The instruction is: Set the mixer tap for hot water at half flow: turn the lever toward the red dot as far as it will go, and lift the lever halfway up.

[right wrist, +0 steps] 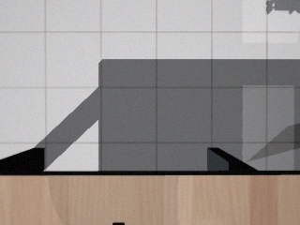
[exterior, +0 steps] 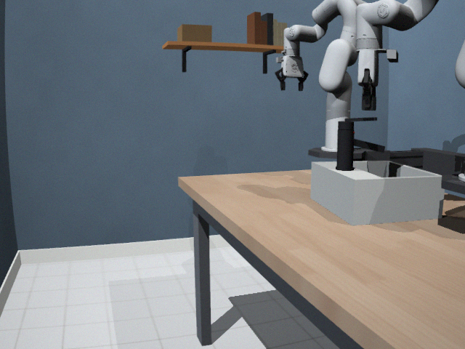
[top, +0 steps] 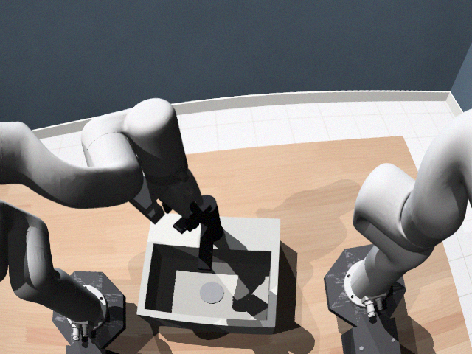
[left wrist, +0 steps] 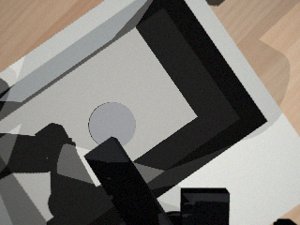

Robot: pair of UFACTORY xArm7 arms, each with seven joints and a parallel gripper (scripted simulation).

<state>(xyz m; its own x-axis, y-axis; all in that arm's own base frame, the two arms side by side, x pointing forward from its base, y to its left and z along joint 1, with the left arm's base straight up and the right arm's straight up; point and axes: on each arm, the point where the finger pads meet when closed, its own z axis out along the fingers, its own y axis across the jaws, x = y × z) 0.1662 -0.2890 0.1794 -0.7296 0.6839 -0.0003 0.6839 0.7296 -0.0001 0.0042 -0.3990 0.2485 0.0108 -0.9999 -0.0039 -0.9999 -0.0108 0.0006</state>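
Note:
My left hand is 4 cm above the flat lever, 2 cm to the left of it and 2 cm short of it. Round my left hand: black mixer tap 9 cm below, 3 cm to the right, 3 cm ahead; then sink 27 cm below, 7 cm behind, 3 cm to the right.

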